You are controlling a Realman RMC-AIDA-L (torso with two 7-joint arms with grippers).
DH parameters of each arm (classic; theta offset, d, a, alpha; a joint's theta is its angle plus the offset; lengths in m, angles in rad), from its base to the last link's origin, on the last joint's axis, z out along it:
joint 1: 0 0.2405 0 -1.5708
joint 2: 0 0 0 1.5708
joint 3: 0 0.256 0 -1.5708
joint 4: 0 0 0 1.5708
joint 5: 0 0.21 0 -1.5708
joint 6: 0 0 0 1.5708
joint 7: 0 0.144 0 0
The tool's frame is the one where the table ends.
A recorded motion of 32 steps. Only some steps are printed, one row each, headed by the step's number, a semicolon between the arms.
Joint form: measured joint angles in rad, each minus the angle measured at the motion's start. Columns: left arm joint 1, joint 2, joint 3, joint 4, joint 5, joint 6, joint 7; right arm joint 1, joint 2, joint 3, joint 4, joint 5, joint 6, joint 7.
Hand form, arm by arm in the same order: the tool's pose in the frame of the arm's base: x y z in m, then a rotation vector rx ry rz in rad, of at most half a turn. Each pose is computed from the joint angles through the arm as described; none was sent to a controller.
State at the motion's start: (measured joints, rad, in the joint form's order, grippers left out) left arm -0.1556 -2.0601 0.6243 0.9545 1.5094 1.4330 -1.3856; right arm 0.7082 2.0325 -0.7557 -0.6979 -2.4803 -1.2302 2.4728
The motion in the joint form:
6: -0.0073 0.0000 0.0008 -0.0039 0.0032 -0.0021 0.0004; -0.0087 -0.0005 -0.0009 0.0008 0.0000 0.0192 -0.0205
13: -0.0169 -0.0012 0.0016 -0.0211 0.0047 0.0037 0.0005; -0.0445 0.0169 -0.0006 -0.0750 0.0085 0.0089 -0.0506
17: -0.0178 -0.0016 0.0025 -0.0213 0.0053 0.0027 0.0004; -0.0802 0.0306 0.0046 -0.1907 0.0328 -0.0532 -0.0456
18: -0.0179 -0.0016 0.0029 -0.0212 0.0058 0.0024 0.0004; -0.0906 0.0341 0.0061 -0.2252 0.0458 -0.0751 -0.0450
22: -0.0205 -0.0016 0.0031 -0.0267 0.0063 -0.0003 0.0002; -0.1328 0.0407 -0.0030 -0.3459 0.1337 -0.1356 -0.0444
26: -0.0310 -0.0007 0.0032 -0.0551 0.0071 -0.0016 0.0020; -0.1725 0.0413 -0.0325 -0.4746 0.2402 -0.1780 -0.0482
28: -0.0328 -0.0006 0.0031 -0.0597 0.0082 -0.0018 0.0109; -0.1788 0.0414 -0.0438 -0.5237 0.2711 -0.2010 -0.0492
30: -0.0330 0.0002 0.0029 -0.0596 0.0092 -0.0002 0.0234; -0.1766 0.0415 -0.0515 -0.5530 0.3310 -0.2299 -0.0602
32: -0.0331 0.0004 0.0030 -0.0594 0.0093 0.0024 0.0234; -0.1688 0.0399 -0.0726 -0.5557 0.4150 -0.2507 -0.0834
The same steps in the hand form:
6: -0.3302 0.2851 0.1244 -2.0180 -0.6173 -0.8318; 0.2844 0.3949 0.0122 -2.1641 1.6359 0.1355
13: -0.3289 0.2869 0.1202 -2.0270 -0.6264 -0.8483; 0.2853 0.3923 0.0197 -2.1690 1.5746 0.1550
17: -0.3287 0.2873 0.1198 -2.0279 -0.6267 -0.8482; 0.2776 0.3891 0.0350 -2.1780 1.5372 0.2042
18: -0.3287 0.2874 0.1197 -2.0285 -0.6268 -0.8475; 0.2743 0.3877 0.0396 -2.1849 1.5259 0.2239
22: -0.3289 0.2881 0.1188 -2.0276 -0.6320 -0.8493; 0.2590 0.3839 0.0575 -2.2103 1.4670 0.3301
26: -0.3298 0.2900 0.1138 -2.0297 -0.6526 -0.8639; 0.2368 0.3811 0.0768 -2.2519 1.3553 0.4359
28: -0.3300 0.2903 0.1129 -2.0321 -0.6470 -0.8605; 0.2255 0.3798 0.0829 -2.2814 1.3038 0.4618
30: -0.3299 0.2903 0.1131 -2.0361 -0.6325 -0.8526; 0.2101 0.3788 0.0861 -2.3331 1.2524 0.5236
32: -0.3296 0.2901 0.1130 -2.0384 -0.6310 -0.8540; 0.1924 0.3783 0.0843 -2.4054 1.1963 0.6058

